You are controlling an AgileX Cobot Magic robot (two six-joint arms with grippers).
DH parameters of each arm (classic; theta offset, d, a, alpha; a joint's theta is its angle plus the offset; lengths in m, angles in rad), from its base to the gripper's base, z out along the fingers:
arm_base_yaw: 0 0.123 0 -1.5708
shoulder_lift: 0.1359 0 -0.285 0
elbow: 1.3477 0 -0.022 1.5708
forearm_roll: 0 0.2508 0 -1.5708
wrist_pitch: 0 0 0.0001 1.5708
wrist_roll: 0 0.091 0 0
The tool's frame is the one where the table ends.
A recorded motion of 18 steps. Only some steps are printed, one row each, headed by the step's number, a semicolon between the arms.
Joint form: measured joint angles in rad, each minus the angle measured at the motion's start. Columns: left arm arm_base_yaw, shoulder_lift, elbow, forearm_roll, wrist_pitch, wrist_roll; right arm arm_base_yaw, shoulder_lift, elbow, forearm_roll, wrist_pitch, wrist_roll.
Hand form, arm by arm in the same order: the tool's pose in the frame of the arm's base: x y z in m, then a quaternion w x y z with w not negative. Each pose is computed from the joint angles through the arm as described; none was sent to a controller.
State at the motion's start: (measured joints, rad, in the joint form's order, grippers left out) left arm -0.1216 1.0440 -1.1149 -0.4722 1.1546 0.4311; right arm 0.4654 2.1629 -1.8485 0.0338 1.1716 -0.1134
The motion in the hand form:
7: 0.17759 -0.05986 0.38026 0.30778 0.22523 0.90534 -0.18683; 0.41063 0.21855 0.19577 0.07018 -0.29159 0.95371 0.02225
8: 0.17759 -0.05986 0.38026 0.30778 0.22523 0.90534 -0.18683; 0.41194 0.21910 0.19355 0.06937 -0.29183 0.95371 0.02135
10: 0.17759 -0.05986 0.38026 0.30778 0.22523 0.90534 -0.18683; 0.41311 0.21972 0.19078 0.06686 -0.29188 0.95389 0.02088
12: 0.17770 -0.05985 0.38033 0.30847 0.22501 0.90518 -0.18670; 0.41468 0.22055 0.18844 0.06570 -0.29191 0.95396 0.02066
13: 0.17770 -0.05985 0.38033 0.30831 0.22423 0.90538 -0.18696; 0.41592 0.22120 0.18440 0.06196 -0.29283 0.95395 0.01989
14: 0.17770 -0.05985 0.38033 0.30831 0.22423 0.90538 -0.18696; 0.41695 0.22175 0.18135 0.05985 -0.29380 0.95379 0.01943
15: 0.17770 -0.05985 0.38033 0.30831 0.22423 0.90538 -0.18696; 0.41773 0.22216 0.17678 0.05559 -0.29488 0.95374 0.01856
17: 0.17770 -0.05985 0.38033 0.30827 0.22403 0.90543 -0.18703; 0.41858 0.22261 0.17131 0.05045 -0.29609 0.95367 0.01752
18: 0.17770 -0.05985 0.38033 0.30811 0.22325 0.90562 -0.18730; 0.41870 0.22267 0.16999 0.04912 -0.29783 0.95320 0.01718
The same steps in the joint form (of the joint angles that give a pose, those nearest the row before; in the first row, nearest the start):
7: 0.0000 0.0000 0.0000 0.0000 0.0000 -0.0005; 0.0203 0.0647 -0.0560 -0.0152 0.0169 0.0000
8: 0.0000 0.0000 0.0000 0.0000 0.0000 -0.0005; 0.0203 0.0731 -0.0624 -0.0167 0.0169 0.0000
10: 0.0000 0.0000 0.0000 0.0000 0.0000 -0.0005; 0.0203 0.0827 -0.0691 -0.0167 0.0191 0.0000
12: 0.0000 0.0000 0.0000 0.0000 -0.0015 -0.0005; 0.0203 0.0930 -0.0787 -0.0167 0.0208 0.0000
13: 0.0000 0.0000 0.0000 0.0000 -0.0015 -0.0022; 0.0203 0.1050 -0.0850 -0.0167 0.0227 -0.0018
14: 0.0000 0.0000 0.0000 0.0000 -0.0015 -0.0022; 0.0203 0.1141 -0.0897 -0.0167 0.0227 -0.0038
15: 0.0000 0.0000 0.0000 0.0000 -0.0015 -0.0022; 0.0203 0.1249 -0.0918 -0.0167 0.0227 -0.0060
17: 0.0000 0.0000 0.0000 0.0000 -0.0015 -0.0027; 0.0203 0.1377 -0.0941 -0.0167 0.0227 -0.0084
18: 0.0000 0.0000 0.0000 0.0000 -0.0015 -0.0044; 0.0203 0.1405 -0.0941 -0.0167 0.0227 -0.0120

